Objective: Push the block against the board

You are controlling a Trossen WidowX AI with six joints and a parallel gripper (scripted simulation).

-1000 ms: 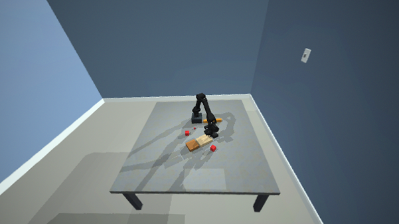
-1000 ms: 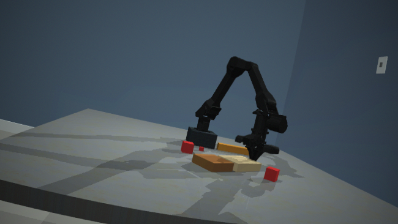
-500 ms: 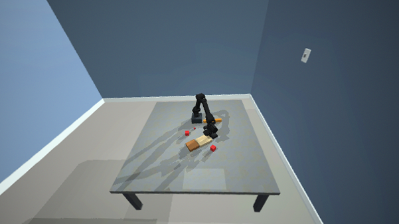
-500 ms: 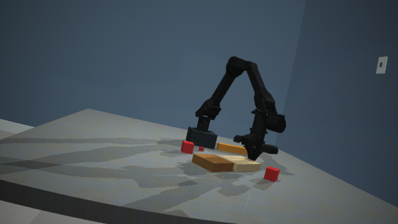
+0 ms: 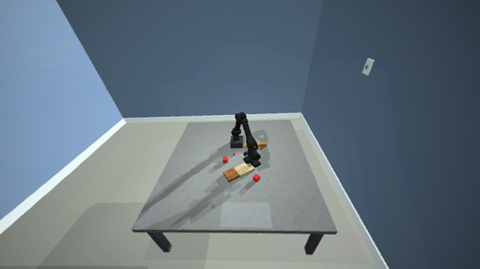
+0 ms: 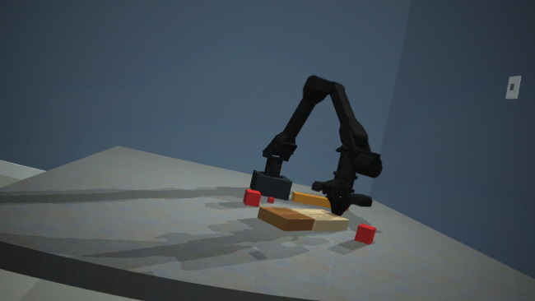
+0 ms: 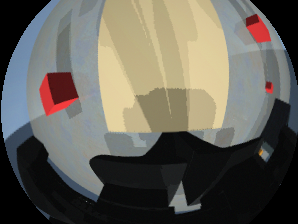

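Now: the cream flat block 40 mm ahead of my gripper tip, 80 mm to the right of it and 10 mm above it. From my gripper tip the other things lie so: tiny red piece (180 mm behind, 140 mm to the right); then brown flat square block (70 mm ahead, 190 mm to the right, 10 mm above); then orange board (260 mm behind, 90 mm to the left, 10 mm above).
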